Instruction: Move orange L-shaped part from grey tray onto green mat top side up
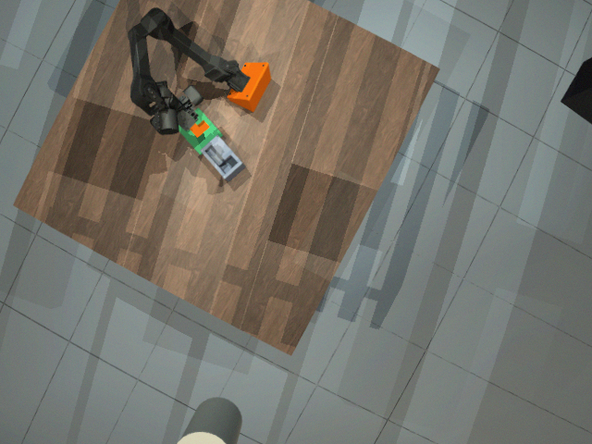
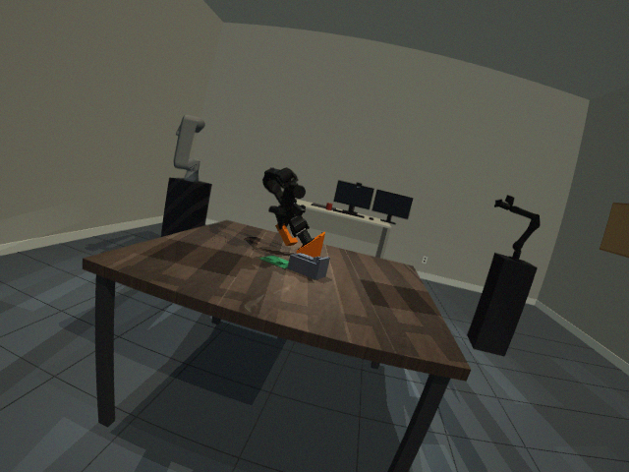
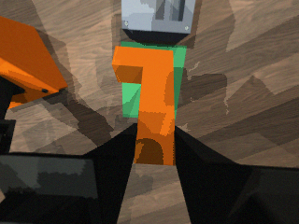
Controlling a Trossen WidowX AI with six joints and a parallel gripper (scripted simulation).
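Now: gripper tip 170 mm above the green mat and 10 mm to the right of it. The rest, counted from my gripper tip: orange L-shaped part (30 mm to the left, 30 mm below, 10 mm behind); then tray (170 mm below, 160 mm to the left, 40 mm ahead).
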